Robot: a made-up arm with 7 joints.
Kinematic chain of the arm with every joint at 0, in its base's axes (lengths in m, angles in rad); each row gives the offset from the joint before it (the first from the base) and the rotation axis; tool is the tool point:
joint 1: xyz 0 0 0.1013 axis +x
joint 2: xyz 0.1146 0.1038 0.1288 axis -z
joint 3: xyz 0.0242 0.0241 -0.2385 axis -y
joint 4: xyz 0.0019 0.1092 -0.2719 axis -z
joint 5: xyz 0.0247 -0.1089 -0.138 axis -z
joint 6: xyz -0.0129 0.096 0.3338 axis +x
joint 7: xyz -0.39 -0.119 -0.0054 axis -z
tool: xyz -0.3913 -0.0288 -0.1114
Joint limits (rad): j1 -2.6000..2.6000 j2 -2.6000..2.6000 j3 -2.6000..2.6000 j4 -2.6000..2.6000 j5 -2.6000..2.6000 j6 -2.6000..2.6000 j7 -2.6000..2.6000
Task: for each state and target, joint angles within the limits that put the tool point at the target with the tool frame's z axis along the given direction. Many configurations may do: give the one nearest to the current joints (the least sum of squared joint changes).
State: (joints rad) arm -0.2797 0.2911 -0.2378 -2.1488 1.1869 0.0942 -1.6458
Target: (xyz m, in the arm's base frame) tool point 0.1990 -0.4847 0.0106 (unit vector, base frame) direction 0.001 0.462 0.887
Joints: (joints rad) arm -0.4856 0.4759 0.0079 -2.1509 0.9499 0.0120 -1.2495
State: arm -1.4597 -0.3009 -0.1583 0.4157 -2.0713 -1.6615 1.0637
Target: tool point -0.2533 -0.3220 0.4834 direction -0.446 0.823 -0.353
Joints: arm -1.8543 0.0967 0.0284 0.3191 -1.7393 -0.4486 1.4347
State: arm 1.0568 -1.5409 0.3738 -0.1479 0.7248 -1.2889 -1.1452
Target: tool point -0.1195 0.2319 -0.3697 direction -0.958 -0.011 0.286
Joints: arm 1.6248 -1.4737 0.8316 -0.5560 0.6838 -1.7162 -1.0076
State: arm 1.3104 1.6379 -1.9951 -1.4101 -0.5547 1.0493 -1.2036
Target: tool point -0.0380 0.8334 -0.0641 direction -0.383 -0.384 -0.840
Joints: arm 0.3734 2.1633 -1.3462 -1.2564 -0.3809 0.9241 -0.9755
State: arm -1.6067 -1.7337 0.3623 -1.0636 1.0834 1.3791 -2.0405
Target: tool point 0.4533 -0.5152 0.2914 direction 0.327 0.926 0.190
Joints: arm -1.2303 -1.8223 -0.0611 -0.5766 0.6125 0.3568 -0.9681
